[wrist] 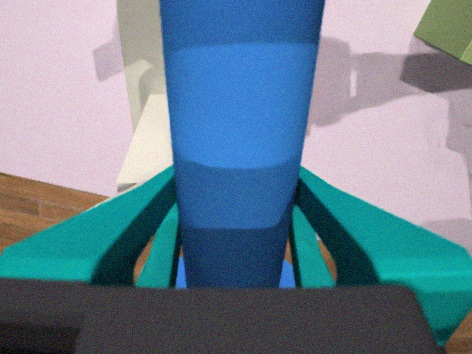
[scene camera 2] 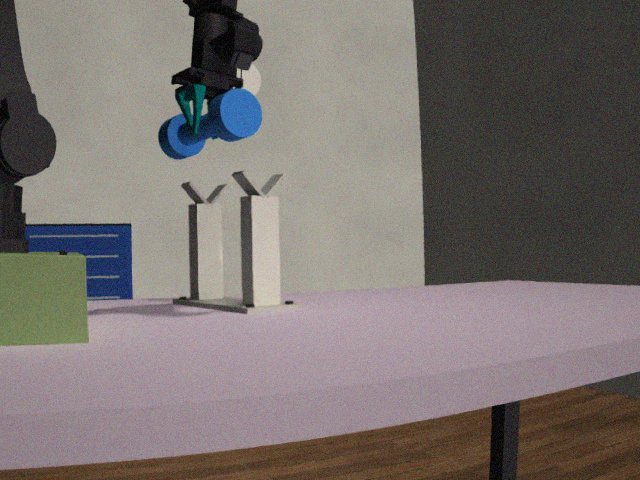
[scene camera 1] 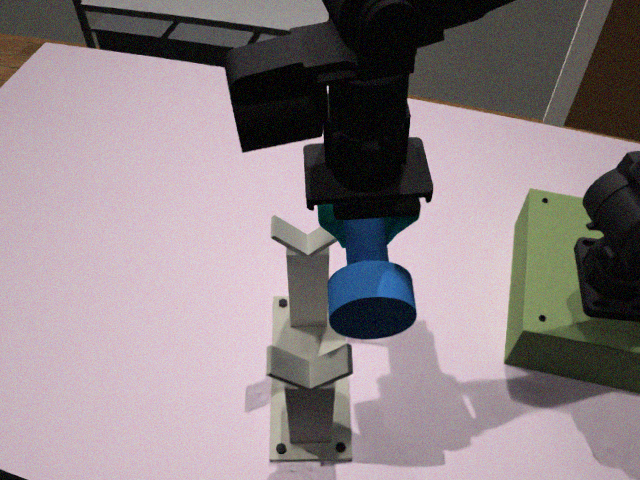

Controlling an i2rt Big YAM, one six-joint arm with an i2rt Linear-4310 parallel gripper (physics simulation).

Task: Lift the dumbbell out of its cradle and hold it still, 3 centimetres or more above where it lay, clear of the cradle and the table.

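Seen in the pictures: gripper, between the fingertips: [wrist: 235, 176] [scene camera 2: 204, 137] [scene camera 1: 364, 241]; arm's base, origin of its link: [scene camera 1: 609, 281].
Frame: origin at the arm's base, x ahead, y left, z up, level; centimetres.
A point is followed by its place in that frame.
The blue dumbbell [scene camera 1: 371, 299] @[x 31.7, y 21.9, z 22.3 cm] [scene camera 2: 236, 114] @[x 34.1, y 1.9, z 19.3 cm] [wrist: 237, 110] @[x 34.0, y 8.2, z 21.3 cm] hangs in the air, held by its handle. In the scene camera 2 view it is above the V-shaped tops of the cradle, with a gap between, slightly tilted, one end higher. My gripper [scene camera 2: 195, 129] @[x 33.0, y 12.4, z 17.7 cm] [wrist: 235, 176] @[x 33.0, y 12.4, z 17.7 cm] is shut on the handle, a teal finger on each side in the wrist view; in the scene camera 1 view the handle partly hides the fingers. The pale cradle [scene camera 1: 310, 413] @[x 36.4, y 23.8, z 1.1 cm] [scene camera 2: 266, 248] @[x 39.9, y 4.6, z -0.1 cm] [wrist: 147, 137] @[x 38.2, y 21.0, z 1.1 cm] stands upright on the table, its two posts holding nothing.
The pink-white table [scene camera 1: 155, 258] @[x 64.6, y -0.7, z -9.4 cm] [scene camera 2: 413, 351] @[x 33.6, y -37.5, z -9.4 cm] carries the cradle. A green block [scene camera 1: 550, 258] @[x 7.8, y -2.9, z -0.3 cm] [scene camera 2: 43, 299] @[x 5.1, y -15.8, z -4.9 cm] [wrist: 450, 30] @[x 12.1, y 7.1, z -3.7 cm] under the arm's base stands to the right in the scene camera 1 view. A blue panel [scene camera 2: 108, 263] shows behind the table.
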